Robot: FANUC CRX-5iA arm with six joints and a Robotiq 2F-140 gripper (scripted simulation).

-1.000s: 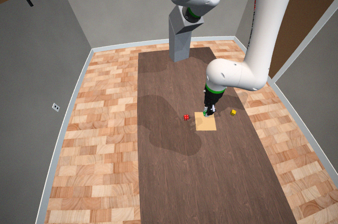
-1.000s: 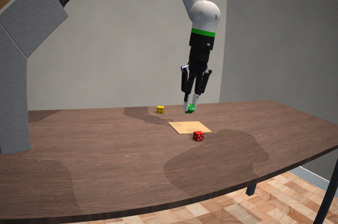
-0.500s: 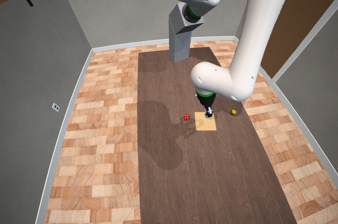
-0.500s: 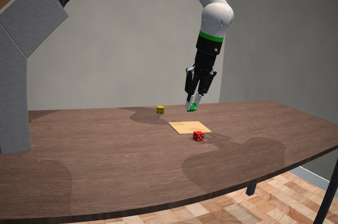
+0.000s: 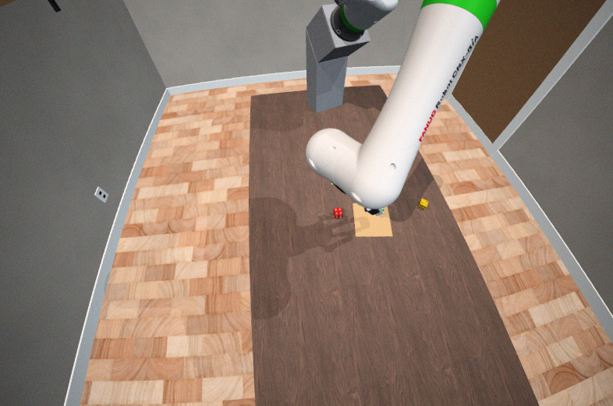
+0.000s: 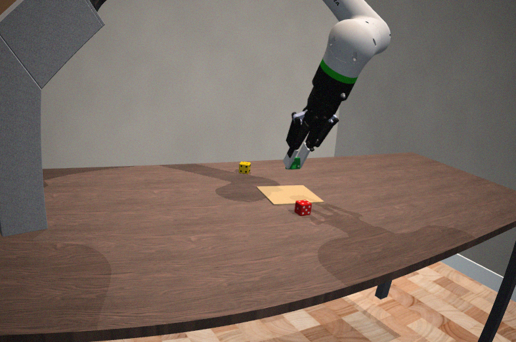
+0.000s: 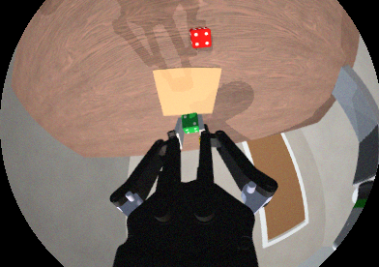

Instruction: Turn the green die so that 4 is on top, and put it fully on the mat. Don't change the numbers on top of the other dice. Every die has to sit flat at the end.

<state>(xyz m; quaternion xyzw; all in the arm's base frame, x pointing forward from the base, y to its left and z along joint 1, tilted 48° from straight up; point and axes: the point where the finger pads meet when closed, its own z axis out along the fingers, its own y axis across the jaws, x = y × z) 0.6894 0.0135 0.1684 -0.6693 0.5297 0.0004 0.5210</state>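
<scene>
The green die is 10 mm to the left of my hand and 20 mm below it. Also, from my hand: tan mat (10 mm to the left, 110 mm below); then yellow die (50 mm behind, 230 mm to the left, 100 mm below); then red die (30 mm behind, 120 mm to the right, 100 mm below).
</scene>
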